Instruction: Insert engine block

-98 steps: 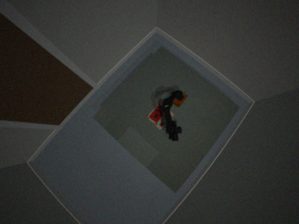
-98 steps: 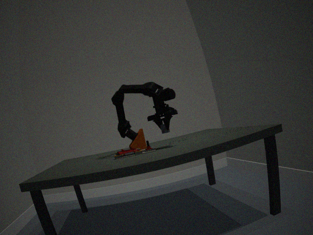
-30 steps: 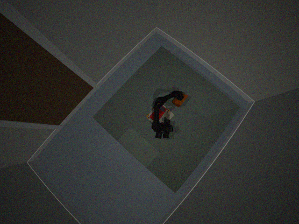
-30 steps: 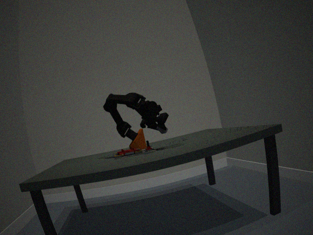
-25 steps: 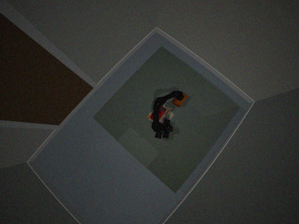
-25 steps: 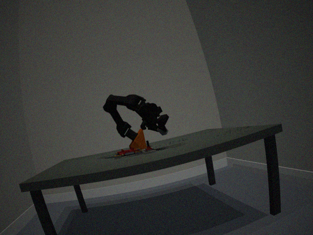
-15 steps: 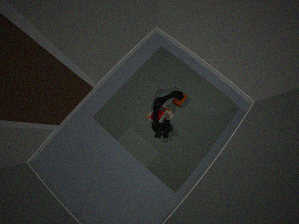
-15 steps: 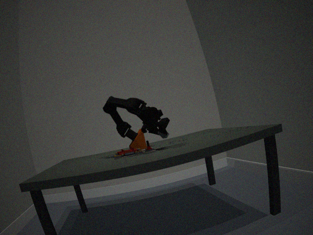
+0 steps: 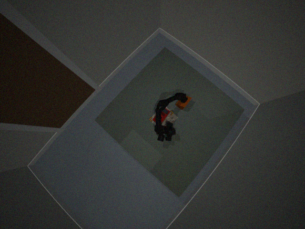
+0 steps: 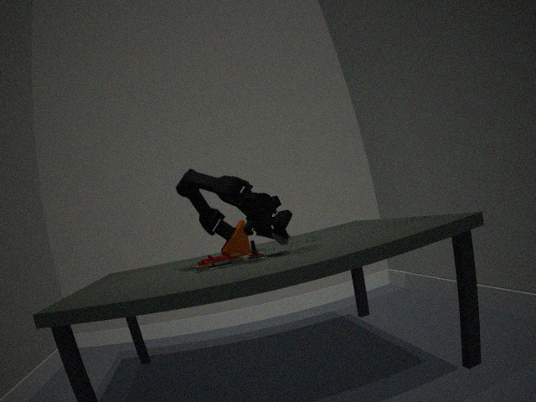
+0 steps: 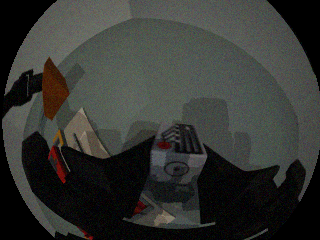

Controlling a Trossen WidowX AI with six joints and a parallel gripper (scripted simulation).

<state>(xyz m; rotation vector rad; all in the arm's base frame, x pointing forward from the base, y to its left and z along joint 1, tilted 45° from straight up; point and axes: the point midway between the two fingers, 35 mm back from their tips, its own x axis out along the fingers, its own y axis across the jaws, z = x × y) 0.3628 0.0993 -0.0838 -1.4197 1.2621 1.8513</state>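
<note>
Now: the engine block 10 mm to the right of my gripper tip, 10 mm ahead of it and 10 mm above it.
</note>
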